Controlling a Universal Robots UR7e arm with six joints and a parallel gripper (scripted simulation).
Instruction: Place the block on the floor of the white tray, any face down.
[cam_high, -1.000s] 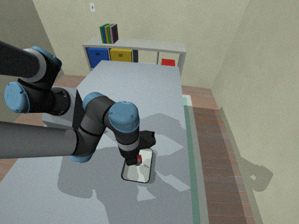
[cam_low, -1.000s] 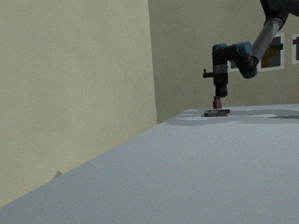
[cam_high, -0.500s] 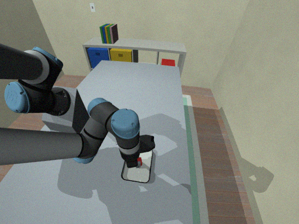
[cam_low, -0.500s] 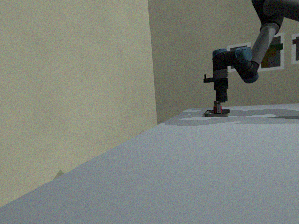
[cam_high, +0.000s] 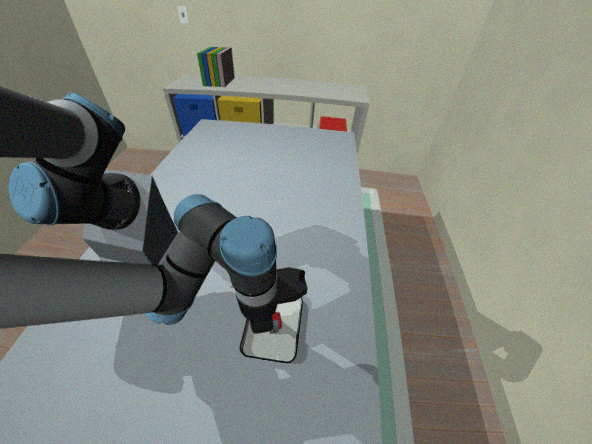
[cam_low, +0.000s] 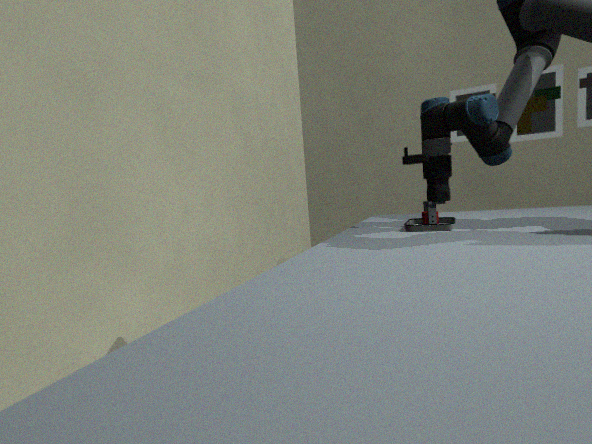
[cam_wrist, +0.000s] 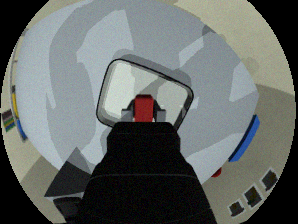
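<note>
My hand is right at the red block. Round my hand: white tray 20 mm below.
</note>
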